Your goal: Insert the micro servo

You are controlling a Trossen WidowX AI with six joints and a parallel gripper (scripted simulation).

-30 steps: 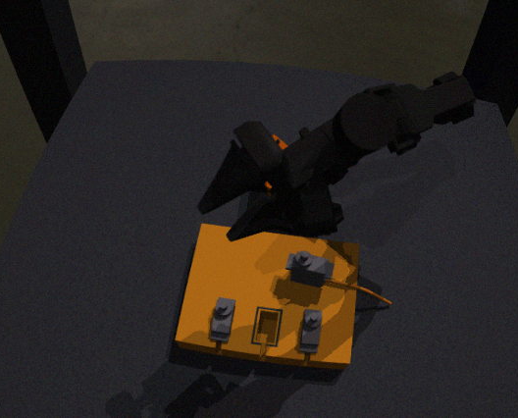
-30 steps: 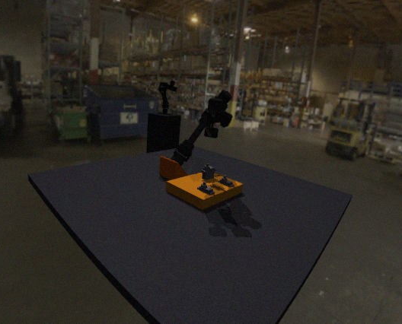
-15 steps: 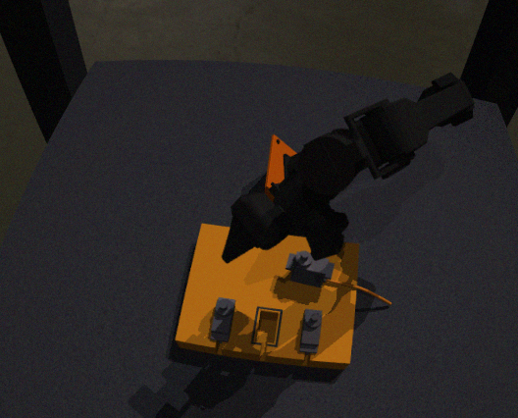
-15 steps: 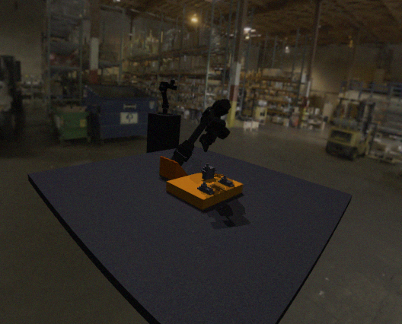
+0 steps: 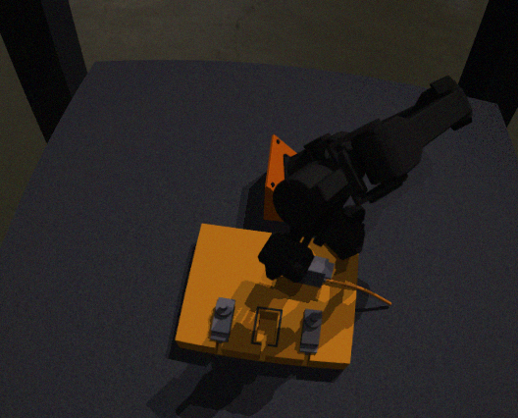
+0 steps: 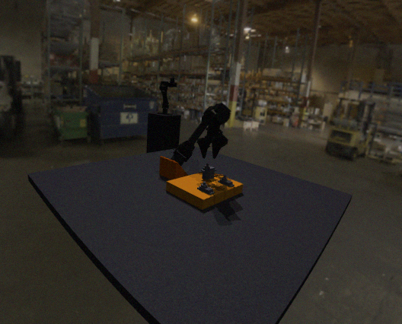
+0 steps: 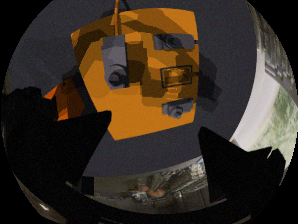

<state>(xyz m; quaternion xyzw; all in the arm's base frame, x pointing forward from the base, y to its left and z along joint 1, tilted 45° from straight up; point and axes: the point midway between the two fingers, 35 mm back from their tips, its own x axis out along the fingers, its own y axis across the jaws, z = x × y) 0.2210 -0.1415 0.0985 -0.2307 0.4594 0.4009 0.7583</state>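
My gripper tip is 15 cm above the orange deck and 4 cm past it.
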